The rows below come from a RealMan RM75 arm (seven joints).
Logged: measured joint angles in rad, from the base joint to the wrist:
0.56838 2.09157 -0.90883 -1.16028 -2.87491 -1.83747 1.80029
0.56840 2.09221 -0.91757 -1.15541 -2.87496 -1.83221 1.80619
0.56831 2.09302 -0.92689 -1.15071 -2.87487 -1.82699 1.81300
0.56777 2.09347 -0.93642 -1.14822 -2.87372 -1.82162 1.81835
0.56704 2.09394 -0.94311 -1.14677 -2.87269 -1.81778 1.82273
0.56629 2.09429 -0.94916 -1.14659 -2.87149 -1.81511 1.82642
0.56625 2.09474 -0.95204 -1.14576 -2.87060 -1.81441 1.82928
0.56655 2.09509 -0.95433 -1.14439 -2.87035 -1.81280 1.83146
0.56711 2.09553 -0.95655 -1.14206 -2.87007 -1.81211 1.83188
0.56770 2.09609 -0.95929 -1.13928 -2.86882 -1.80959 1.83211
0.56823 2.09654 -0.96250 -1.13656 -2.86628 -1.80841 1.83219
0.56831 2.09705 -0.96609 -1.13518 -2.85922 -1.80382 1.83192
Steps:
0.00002 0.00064 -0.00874 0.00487 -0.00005 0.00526 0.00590
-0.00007 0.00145 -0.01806 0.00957 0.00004 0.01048 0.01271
-0.00061 0.00190 -0.02759 0.01206 0.00119 0.01585 0.01806
-0.00134 0.00237 -0.03428 0.01351 0.00222 0.01969 0.02244
-0.00209 0.00272 -0.04033 0.01369 0.00342 0.02236 0.02613
-0.00213 0.00317 -0.04321 0.01452 0.00431 0.02306 0.02899
-0.00183 0.00352 -0.04550 0.01589 0.00456 0.02467 0.03117
-0.00127 0.00396 -0.04772 0.01822 0.00484 0.02536 0.03159
-0.00068 0.00452 -0.05046 0.02100 0.00609 0.02788 0.03182
-0.00015 0.00497 -0.05367 0.02372 0.00863 0.02906 0.03190
-0.00007 0.00548 -0.05726 0.02510 0.01569 0.03365 0.03163

